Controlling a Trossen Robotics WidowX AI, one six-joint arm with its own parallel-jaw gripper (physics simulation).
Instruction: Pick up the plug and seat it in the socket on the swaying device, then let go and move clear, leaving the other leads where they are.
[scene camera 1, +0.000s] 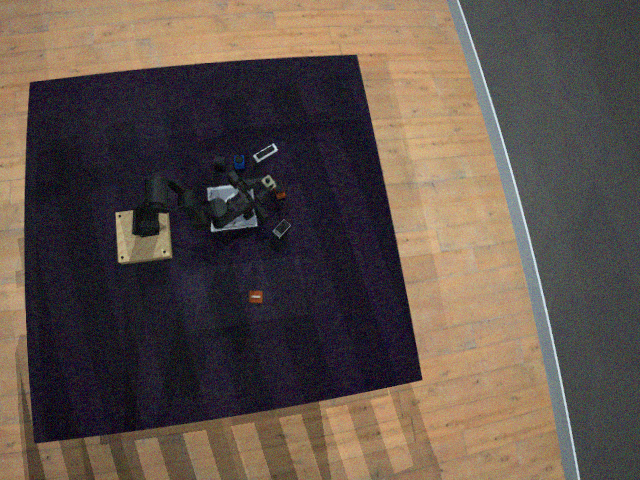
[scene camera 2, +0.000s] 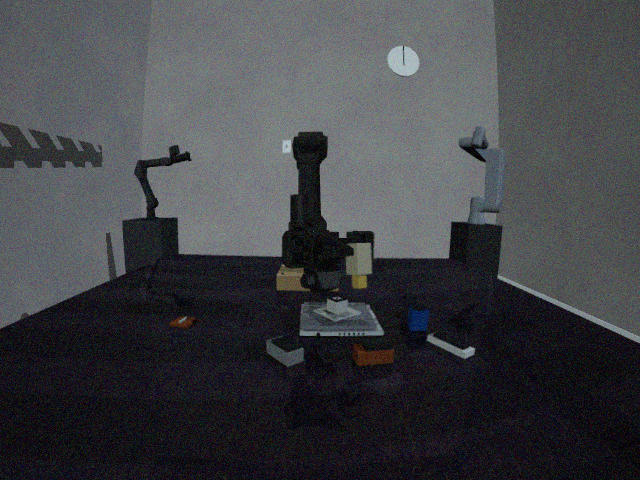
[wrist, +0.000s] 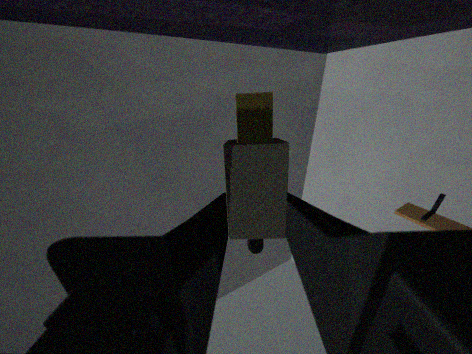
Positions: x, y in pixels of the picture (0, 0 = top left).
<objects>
My gripper (scene camera 2: 361, 251) is 51 cm from the lens. A cream plug (scene camera 2: 360, 264): 50 cm from the lens. An orange-and-black lead (scene camera 2: 371, 352) is 51 cm from the lens.
</objects>
